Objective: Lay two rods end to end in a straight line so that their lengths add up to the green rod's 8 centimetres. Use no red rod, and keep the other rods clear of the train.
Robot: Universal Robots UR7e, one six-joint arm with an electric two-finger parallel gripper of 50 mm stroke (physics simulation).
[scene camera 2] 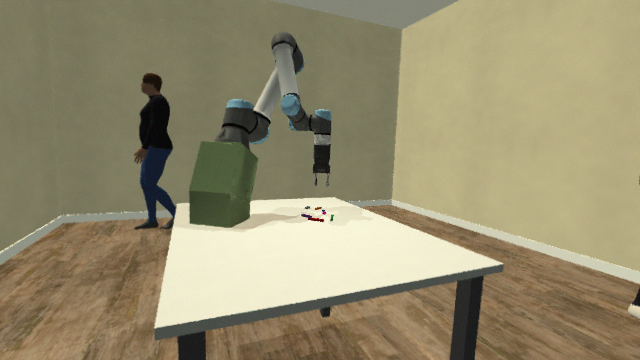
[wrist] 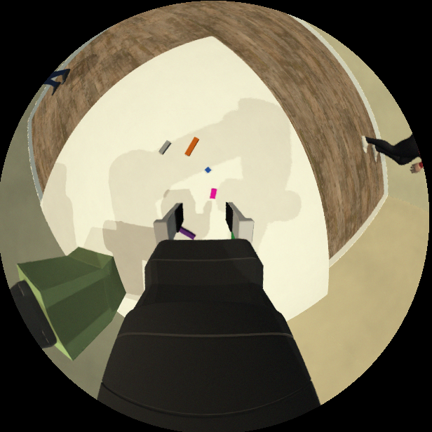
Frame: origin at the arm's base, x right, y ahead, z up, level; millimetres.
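Seen in the pictures: gripper, fingertip midpoint: (scene camera 2: 321,185); arm's base, origin of the base link: (scene camera 2: 231,150).
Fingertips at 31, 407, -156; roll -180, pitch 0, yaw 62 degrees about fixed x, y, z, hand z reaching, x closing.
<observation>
Offsets run from my fingertips to a thing's top centre, as dx, dy, dz. Level surfaces: height alone.
My gripper (scene camera 2: 321,183) (wrist: 204,211) is open and empty, high above the table. In the wrist view an orange rod @[-101, +24, -125] (scene camera 2: 318,208) (wrist: 192,146) lies beside a shorter grey rod @[-130, -25, -125] (scene camera 2: 307,207) (wrist: 165,147), with a gap between. A small blue cube-like rod (wrist: 208,170) and a short magenta rod @[+6, +16, -125] (scene camera 2: 324,213) (wrist: 213,193) lie nearer the fingers, apart. A purple rod @[+47, -84, -125] (scene camera 2: 305,215) (wrist: 187,233) shows past the left finger, partly hidden. A green rod @[+101, +18, -125] (scene camera 2: 331,217) (wrist: 233,235) is mostly hidden behind the right finger. A red rod @[+117, -62, -125] (scene camera 2: 316,219) lies near the purple one; the gripper hides it in the wrist view.
The arm stands on a green pedestal (scene camera 2: 220,182) (wrist: 80,300) at the left of the white table @[dz -135] (scene camera 2: 300,265) (wrist: 150,95). A person (scene camera 2: 156,122) in black and blue stands behind the table at left. Another person (wrist: 400,150) shows partly at the right.
</observation>
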